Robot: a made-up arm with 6 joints. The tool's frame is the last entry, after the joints.
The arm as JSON. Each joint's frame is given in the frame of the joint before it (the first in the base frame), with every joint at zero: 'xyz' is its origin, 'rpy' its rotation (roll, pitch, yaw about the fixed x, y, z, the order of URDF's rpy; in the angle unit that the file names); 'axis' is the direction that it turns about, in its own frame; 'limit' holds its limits. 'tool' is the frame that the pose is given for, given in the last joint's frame.
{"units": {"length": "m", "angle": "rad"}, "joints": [
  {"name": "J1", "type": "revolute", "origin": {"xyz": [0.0, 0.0, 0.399], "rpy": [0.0, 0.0, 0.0]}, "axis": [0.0, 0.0, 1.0], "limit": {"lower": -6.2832, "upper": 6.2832}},
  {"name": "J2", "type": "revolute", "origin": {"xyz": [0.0, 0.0, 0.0], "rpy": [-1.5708, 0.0, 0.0]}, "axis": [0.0, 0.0, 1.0], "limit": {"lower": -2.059, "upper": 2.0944}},
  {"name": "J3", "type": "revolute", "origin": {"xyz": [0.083, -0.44, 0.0], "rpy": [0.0, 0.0, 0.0]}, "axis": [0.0, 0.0, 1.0], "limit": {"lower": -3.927, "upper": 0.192}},
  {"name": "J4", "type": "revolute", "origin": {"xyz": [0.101, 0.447, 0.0], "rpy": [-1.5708, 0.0, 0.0]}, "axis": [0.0, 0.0, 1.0], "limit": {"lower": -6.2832, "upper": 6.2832}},
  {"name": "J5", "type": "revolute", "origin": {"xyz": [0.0, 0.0, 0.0], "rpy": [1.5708, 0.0, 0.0]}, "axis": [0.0, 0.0, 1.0], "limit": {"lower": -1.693, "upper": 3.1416}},
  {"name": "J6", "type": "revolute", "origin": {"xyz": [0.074, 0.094, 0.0], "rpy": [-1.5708, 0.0, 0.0]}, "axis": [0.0, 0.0, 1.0], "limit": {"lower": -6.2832, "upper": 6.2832}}
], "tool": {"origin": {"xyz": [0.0, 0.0, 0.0], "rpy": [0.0, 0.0, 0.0]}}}
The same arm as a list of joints. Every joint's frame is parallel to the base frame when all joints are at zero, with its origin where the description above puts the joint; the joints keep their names.
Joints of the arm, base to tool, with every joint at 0 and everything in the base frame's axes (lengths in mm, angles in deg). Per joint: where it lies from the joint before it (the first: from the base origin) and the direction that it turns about. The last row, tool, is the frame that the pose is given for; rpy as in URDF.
J1: offset 0 0 399 axis 0 0 1
J2: offset 0 0 0 axis 0 1 0
J3: offset 83 0 440 axis 0 1 0
J4: offset 101 0 -447 axis 0 0 -1
J5: offset 0 0 0 axis 0 1 0
J6: offset 74 0 -94 axis 0 0 -1
tool: offset 0 0 0 rpy 180 0 0
Joint limits (deg, base to tool): -360..360 -117.97..120 -225..11 -360..360 -97..180 -360..360

